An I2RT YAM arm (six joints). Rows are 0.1 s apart.
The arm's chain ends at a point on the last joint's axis. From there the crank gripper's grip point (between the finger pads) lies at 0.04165 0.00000 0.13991 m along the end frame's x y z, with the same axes.
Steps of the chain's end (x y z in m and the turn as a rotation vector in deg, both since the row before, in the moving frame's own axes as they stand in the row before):
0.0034, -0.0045, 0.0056, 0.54, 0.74, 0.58
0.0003, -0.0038, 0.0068, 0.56, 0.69, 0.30
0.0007, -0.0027, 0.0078, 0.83, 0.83, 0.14
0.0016, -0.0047, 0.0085, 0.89, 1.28, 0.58
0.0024, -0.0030, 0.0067, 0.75, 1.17, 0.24
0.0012, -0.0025, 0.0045, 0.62, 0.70, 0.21
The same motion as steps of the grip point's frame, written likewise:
0.0052, -0.0054, 0.0050, 0.54, 0.74, 0.58
0.0020, -0.0049, 0.0063, 0.56, 0.69, 0.30
0.0027, -0.0046, 0.0072, 0.83, 0.83, 0.14
0.0047, -0.0064, 0.0075, 0.89, 1.28, 0.58
0.0053, -0.0046, 0.0058, 0.75, 1.17, 0.24
0.0029, -0.0039, 0.0040, 0.62, 0.70, 0.21

